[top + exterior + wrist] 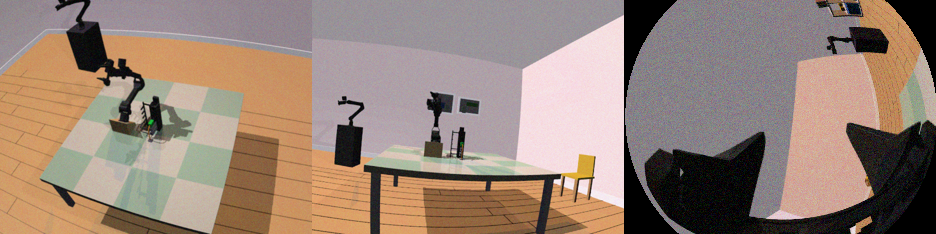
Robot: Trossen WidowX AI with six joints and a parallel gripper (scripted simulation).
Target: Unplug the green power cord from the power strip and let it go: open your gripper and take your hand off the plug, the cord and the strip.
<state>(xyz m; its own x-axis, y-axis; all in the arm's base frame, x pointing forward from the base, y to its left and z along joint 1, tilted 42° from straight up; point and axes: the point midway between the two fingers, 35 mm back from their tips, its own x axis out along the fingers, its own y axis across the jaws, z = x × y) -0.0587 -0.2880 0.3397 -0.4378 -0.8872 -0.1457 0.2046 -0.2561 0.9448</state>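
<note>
The green plug lies 400 mm below my gripper tip, 340 mm ahead of it and 50 mm to the left of it.
</note>
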